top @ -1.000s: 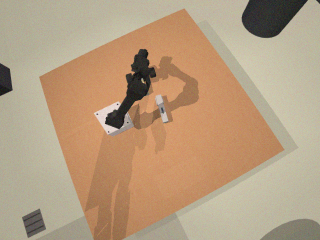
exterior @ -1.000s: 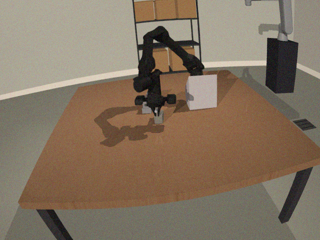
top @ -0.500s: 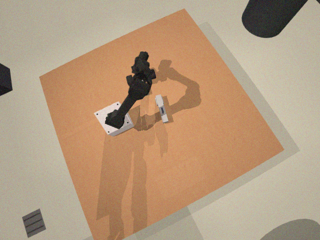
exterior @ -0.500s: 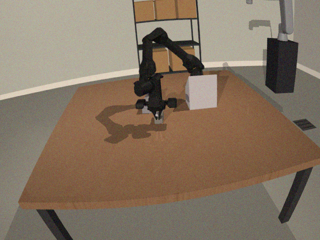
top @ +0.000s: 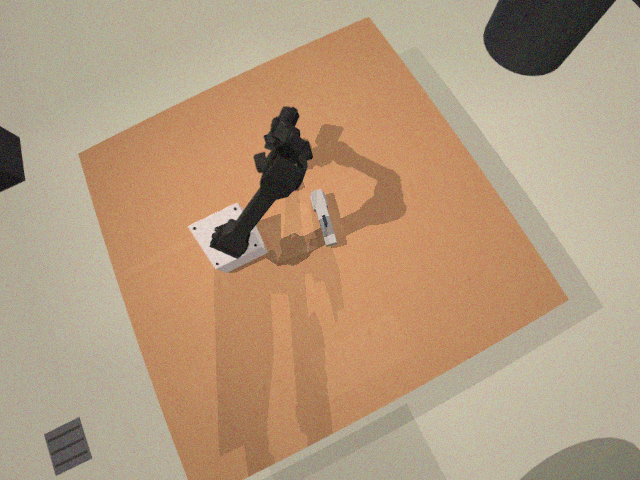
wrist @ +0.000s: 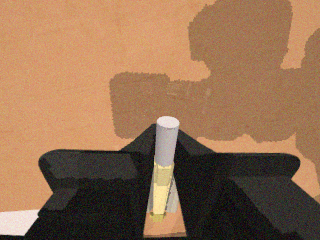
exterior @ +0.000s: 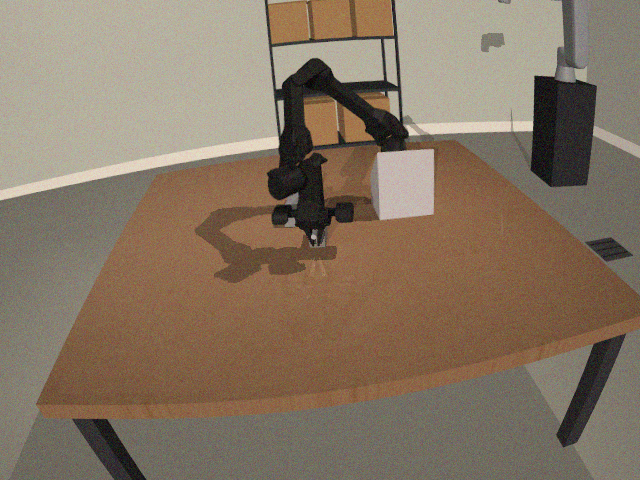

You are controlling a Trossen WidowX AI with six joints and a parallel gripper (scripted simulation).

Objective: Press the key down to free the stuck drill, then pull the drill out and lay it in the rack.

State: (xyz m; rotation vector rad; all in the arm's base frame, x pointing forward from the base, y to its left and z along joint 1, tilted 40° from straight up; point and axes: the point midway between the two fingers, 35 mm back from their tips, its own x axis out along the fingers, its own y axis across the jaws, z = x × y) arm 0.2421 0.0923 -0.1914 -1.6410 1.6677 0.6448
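Now: gripper tip 1 cm past the drill, 4 cm to the left of it and 3 cm below it. The rest, counted from my gripper tip: light grey fixture block (5 cm ahead, 22 cm to the right, 2 cm above); then blue key (4 cm ahead, 25 cm to the right, 4 cm above); then grey v-notched rack (1 cm behind, 5 cm to the right, 1 cm above).
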